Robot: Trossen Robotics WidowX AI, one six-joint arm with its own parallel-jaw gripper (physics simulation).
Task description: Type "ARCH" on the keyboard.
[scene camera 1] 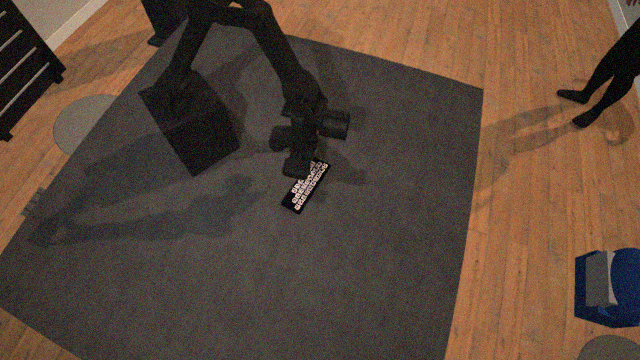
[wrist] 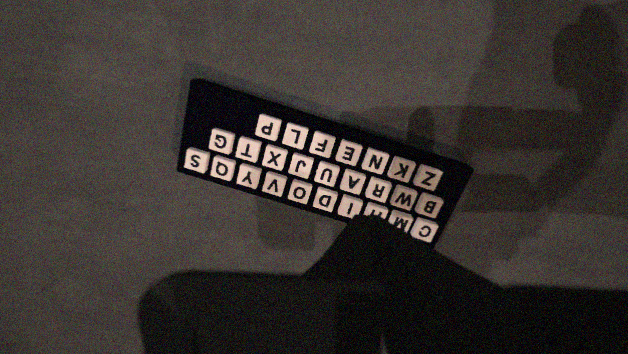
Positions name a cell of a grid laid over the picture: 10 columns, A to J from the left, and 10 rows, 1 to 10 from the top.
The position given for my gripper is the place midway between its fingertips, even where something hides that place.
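Observation:
Scene camera 1 shows my gripper (scene camera 1: E5) and a black keyboard (scene camera 1: E6). The wrist view likewise contains the gripper (wrist: F7) and the keyboard (wrist: D3).

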